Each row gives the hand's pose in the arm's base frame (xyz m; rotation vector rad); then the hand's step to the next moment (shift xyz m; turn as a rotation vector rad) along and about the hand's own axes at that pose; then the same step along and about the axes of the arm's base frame.
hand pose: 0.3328 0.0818 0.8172 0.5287 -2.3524 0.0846
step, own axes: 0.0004 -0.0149 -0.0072 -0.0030 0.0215 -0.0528
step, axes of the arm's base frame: 0.0102 -0.0123 0.0043 0.0271 0.0316 0.0391
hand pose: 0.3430 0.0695 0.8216 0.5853 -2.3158 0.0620
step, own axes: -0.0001 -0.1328 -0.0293 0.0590 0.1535 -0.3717
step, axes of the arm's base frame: 0.0760 -0.1126 0.0048 0.1393 0.1926 0.3297
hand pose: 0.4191 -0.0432 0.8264 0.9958 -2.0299 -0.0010
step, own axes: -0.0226 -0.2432 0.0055 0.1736 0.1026 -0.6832
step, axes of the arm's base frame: 0.1607 -0.1532 -0.1019 0.3514 0.1892 0.5900
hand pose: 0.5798 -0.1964 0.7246 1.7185 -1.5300 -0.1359
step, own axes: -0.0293 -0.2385 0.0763 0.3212 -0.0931 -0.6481
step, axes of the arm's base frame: 0.1359 -0.0275 -0.2106 0.5228 0.0307 0.5075
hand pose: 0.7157 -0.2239 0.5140 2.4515 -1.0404 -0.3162
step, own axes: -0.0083 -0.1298 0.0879 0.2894 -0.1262 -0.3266
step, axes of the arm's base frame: 0.0417 0.0573 -0.1401 0.4004 -0.0285 0.2126
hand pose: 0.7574 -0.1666 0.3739 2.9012 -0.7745 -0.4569
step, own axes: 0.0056 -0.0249 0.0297 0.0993 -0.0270 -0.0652
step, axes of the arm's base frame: 0.0070 0.0180 -0.0340 0.1150 -0.0250 0.0313
